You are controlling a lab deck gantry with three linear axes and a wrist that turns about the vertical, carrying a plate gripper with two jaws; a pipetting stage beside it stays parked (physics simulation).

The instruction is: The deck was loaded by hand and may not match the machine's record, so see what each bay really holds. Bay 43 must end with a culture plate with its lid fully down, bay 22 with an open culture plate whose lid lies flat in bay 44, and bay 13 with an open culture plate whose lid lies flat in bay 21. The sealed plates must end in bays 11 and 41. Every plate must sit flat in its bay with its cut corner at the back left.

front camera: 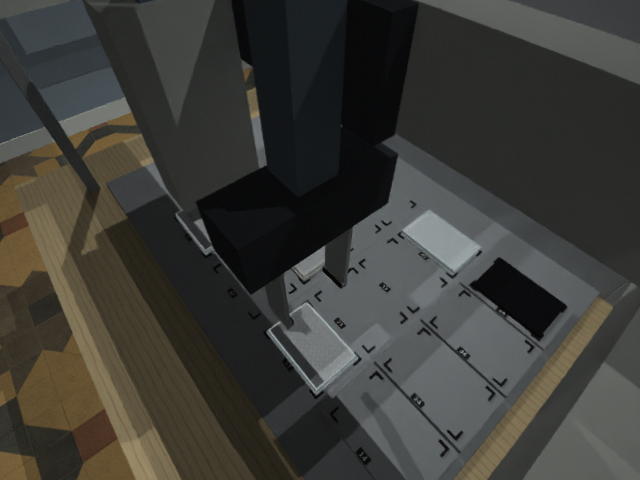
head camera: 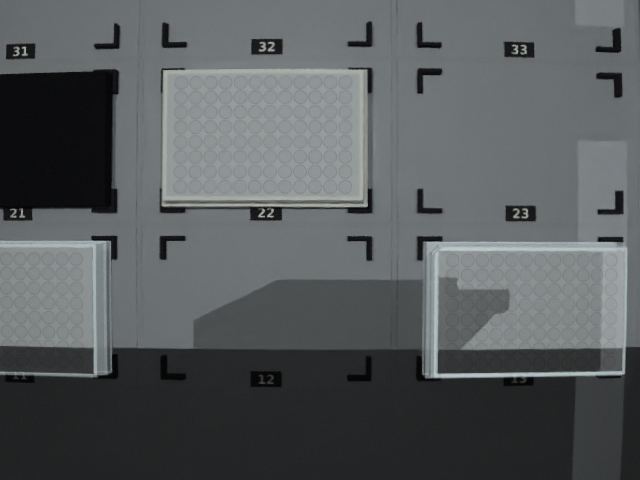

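Where they show: gripper, fingertip midpoint: (front camera: 308, 296); robot's base at its link origin: (front camera: 176, 218).
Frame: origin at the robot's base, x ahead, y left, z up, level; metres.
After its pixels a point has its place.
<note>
My gripper (front camera: 312, 302) {x 0.392, y 0.043, z 0.160 m} hangs above the deck, open and empty, its jaws apart; it does not show in the head view. A cream plate with wells (front camera: 311, 265) {x 0.280, y 0.135, z 0.014 m} (head camera: 266, 135) {x 0.230, y 0.149, z 0.014 m} sits in bay 22, partly behind a jaw. A clear-rimmed plate (front camera: 316, 343) {x 0.399, y 0.048, z 0.014 m} (head camera: 522, 315) {x 0.386, y 0.041, z 0.014 m} sits in bay 13, its cut corner at back left. A similar plate (front camera: 202, 228) {x 0.074, y 0.026, z 0.014 m} (head camera: 43, 302) {x 0.093, y 0.048, z 0.014 m} sits in bay 11. A pale plate (front camera: 440, 241) {x 0.396, y 0.357, z 0.017 m} sits in bay 43. Black flat pieces, lid-like, lie in bay 44 (front camera: 519, 298) {x 0.561, y 0.357, z 0.023 m} and bay 21 (head camera: 51, 139) {x 0.093, y 0.150, z 0.008 m}. Bay 41 is hidden. Lid or seal is hard to tell.
Black corner marks frame each bay. A wooden edge (front camera: 537, 382) {x 0.659, y 0.274, z -0.010 m} runs along the right side and another wooden ledge (front camera: 77, 227) along the left. A dark wall (front camera: 516, 134) stands behind the deck. A large grey column (front camera: 206, 118) {x 0.290, y 0.016, z 0.369 m} stands left of the gantry shaft.
</note>
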